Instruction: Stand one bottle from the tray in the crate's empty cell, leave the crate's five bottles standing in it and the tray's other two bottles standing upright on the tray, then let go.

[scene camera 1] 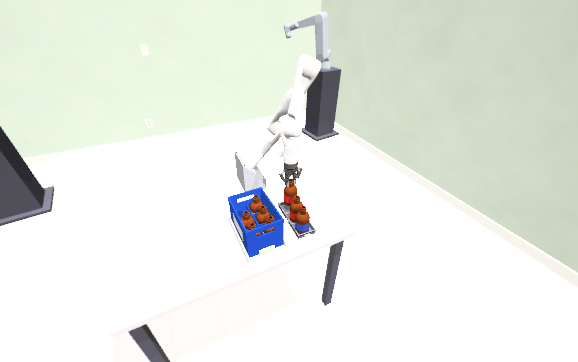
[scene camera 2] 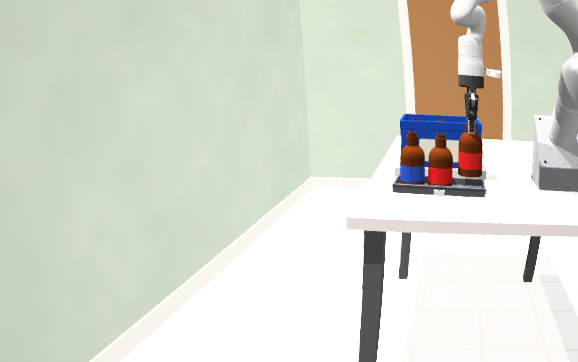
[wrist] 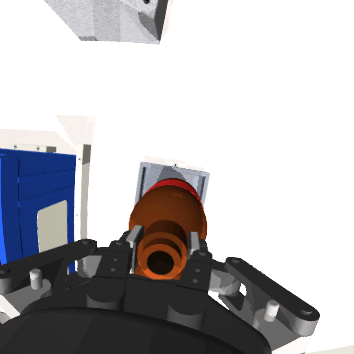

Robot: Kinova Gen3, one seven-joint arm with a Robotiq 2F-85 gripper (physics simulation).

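Frame: origin at the arm's base, x ahead, y left, z up, level; millimetres.
Where they show: gripper, between the fingertips: (scene camera 1: pixel 290 185) (scene camera 2: pixel 470 132) (wrist: pixel 164 239); arm's base, origin of its link: (scene camera 1: pixel 247 164) (scene camera 2: pixel 560 134).
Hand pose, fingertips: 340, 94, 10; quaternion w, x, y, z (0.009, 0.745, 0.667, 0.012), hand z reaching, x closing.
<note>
Each offset is from my fingertips to the top centre of the thing, as dx, dy, dz.
My gripper (scene camera 1: pixel 291 181) (scene camera 2: pixel 471 131) (wrist: pixel 164 239) is shut on the neck of a brown bottle with a red label {+0, +0, +38} (scene camera 1: pixel 290 192) (scene camera 2: pixel 470 159) (wrist: pixel 167 212). This bottle is upright, a little above the far end of the grey tray (scene camera 1: pixel 310 231) (scene camera 2: pixel 415 190) (wrist: pixel 205 180) in scene camera 1. A red-labelled bottle {+89, -17, -9} (scene camera 1: pixel 296 205) (scene camera 2: pixel 440 162) and a blue-labelled bottle {+172, -37, -9} (scene camera 1: pixel 302 219) (scene camera 2: pixel 412 160) stand upright on the tray. The blue crate {+59, -252, +6} (scene camera 1: pixel 255 246) (scene camera 2: pixel 455 131) (wrist: pixel 45 185) holds several brown bottles, partly hidden by its walls. Its empty cell appears at the far left in scene camera 1.
The crate stands beside the tray on the white table (scene camera 1: pixel 200 300) (scene camera 2: pixel 525 210). Its walls and rim rise between the tray and its cells. The arm's grey base block (scene camera 1: pixel 248 175) (scene camera 2: pixel 555 175) (wrist: pixel 120 20) stands beyond the crate in scene camera 1.
</note>
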